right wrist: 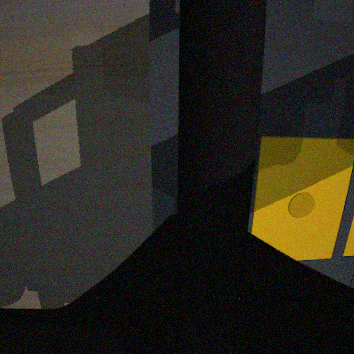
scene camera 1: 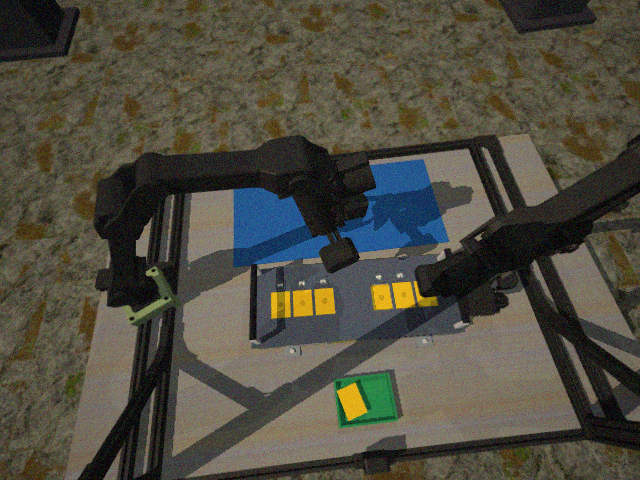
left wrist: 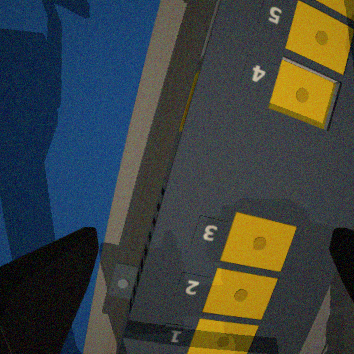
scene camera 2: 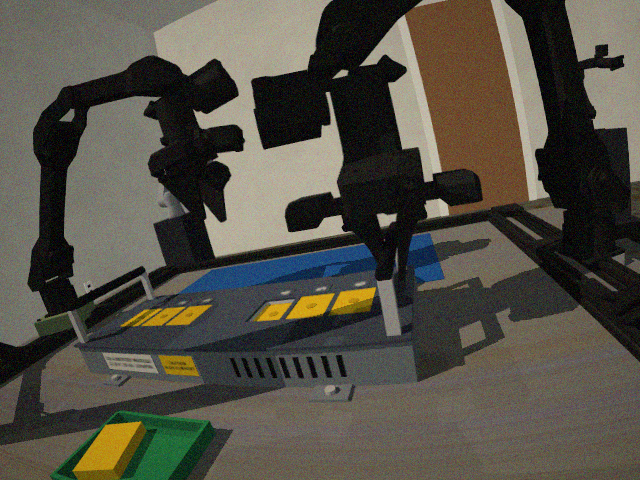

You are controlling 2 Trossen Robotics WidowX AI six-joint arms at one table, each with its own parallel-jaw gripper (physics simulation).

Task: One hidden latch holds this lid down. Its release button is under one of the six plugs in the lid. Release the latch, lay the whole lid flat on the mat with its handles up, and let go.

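Places are measured from the left arm's base along level axes (x up, y left, z back), in centimetres.
Where they show: left gripper, fingertip midpoint: [scene camera 1: 334, 247] [left wrist: 215, 239] [scene camera 2: 214, 221]; right gripper, fingertip midpoint: [right wrist: 193, 225] [scene camera 2: 396, 280]; left arm's base, link origin: [scene camera 1: 143, 294] [scene camera 2: 63, 309]; right arm's base, link origin: [scene camera 2: 590, 252].
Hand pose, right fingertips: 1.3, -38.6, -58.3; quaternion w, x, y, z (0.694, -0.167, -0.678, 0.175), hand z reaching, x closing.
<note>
Things, the pixels of their centre, and the offset from my right fingertips, as dx, dy, dz. "pt": a spot on its surface instead. Level surfaces: height alone.
- number 4, surface spot: [left wrist: 302, 95] [scene camera 2: 272, 314] pt -2.3, +7.3, +13.1
- right handle, surface spot: [right wrist: 220, 100] pt +4.5, -4.1, +2.1
- left handle, surface spot: [scene camera 2: 111, 283] [scene camera 1: 255, 298] pt +4.3, +21.0, +36.8
- blue mat, surface height: dx -6.4
- green tray, body centre: [scene camera 2: 133, 455] [scene camera 1: 364, 399] -5.7, -7.5, +28.5
- loose yellow plug, body centre: [scene camera 2: 111, 449] [scene camera 1: 351, 401] -5.5, -6.2, +31.0
The dark grey lid [scene camera 1: 354, 322] [scene camera 2: 232, 330] [left wrist: 225, 165] looks flat on its box. Yellow squares show in its numbered places; the one at number 4 [scene camera 2: 273, 311] [left wrist: 302, 95] sits low, with a pale recess edge beside it. My right gripper [scene camera 2: 392, 273] is shut on the black bar of the right handle [scene camera 2: 390, 310] [right wrist: 220, 100]; its fingertips are hidden in scene camera 1. The left handle [scene camera 1: 253, 302] [scene camera 2: 111, 283] stands free. My left gripper [scene camera 2: 212, 217] [left wrist: 215, 239] is open and empty, high above the lid's back edge and mat side. The blue mat [scene camera 1: 268, 227] [left wrist: 100, 100] lies behind the box.
A green tray [scene camera 1: 392, 392] [scene camera 2: 201, 431] in front of the box holds a loose yellow plug [scene camera 1: 352, 401] [scene camera 2: 111, 448]. Small bolted tabs [scene camera 1: 293, 350] [scene camera 2: 330, 391] stick out at the box's foot. A pale green bracket [scene camera 1: 165, 299] is at the left arm's base. Dark rails frame the table.
</note>
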